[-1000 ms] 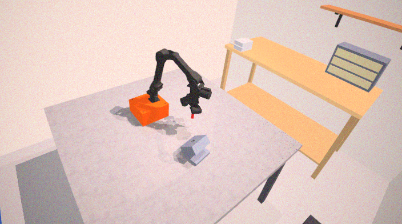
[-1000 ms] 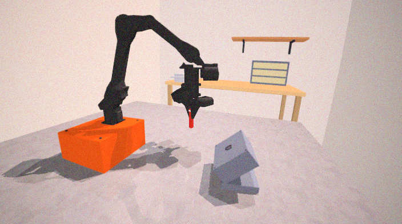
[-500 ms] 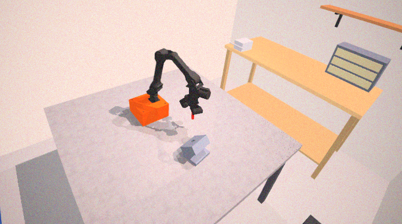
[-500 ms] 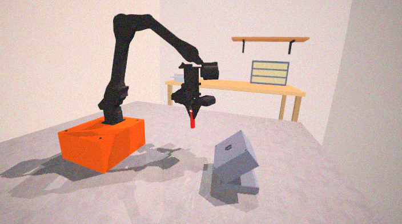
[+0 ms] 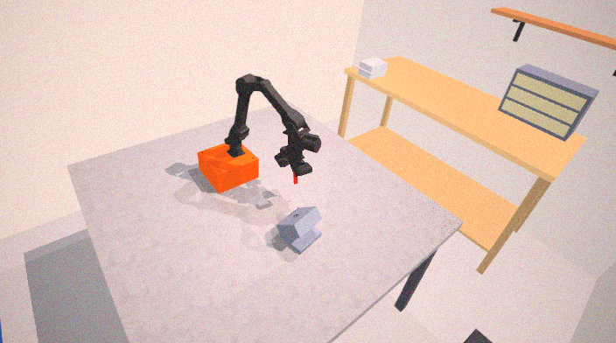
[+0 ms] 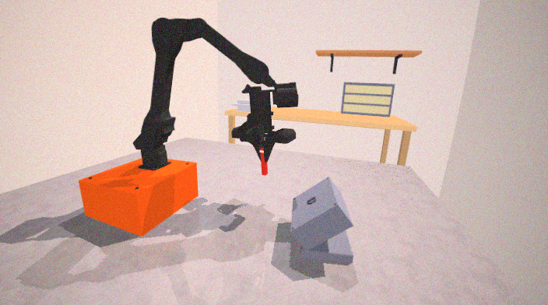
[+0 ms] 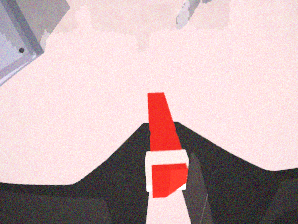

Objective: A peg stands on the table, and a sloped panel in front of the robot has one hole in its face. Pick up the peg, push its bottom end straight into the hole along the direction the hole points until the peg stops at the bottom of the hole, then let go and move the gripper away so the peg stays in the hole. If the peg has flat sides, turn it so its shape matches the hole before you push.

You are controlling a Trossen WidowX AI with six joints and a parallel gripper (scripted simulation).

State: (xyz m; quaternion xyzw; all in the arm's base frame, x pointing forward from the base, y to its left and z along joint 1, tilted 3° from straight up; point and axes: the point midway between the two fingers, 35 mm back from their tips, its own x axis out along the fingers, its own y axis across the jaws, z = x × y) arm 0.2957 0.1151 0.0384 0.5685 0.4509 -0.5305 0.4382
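My gripper tip is now 180 mm short of the grey sloped panel, 120 mm to the left of it and 50 mm above it. Round my gripper tip: red peg (20 mm above).
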